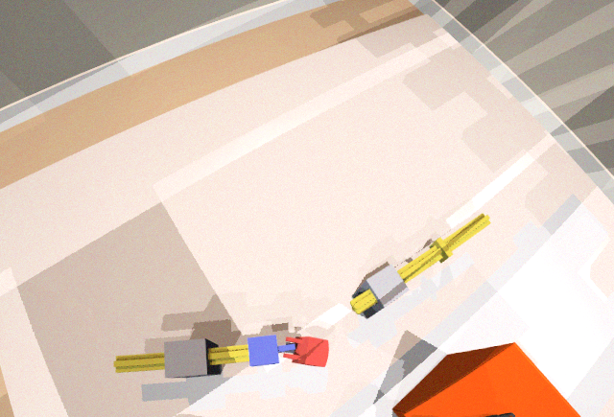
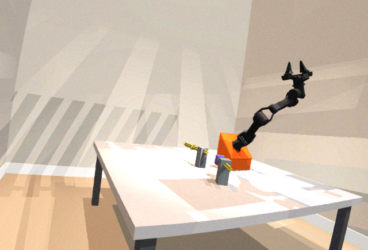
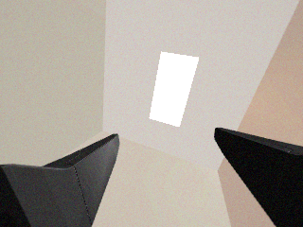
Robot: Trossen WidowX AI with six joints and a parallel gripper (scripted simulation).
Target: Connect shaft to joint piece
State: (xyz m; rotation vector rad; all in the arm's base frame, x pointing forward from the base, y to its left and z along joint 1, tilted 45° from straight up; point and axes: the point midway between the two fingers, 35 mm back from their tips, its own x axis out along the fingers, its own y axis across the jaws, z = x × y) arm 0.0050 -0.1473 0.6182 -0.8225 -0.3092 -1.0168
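Right now the red square joint piece is 34 cm ahead of my gripper tip, 14 cm to the right of it and 63 cm below it.
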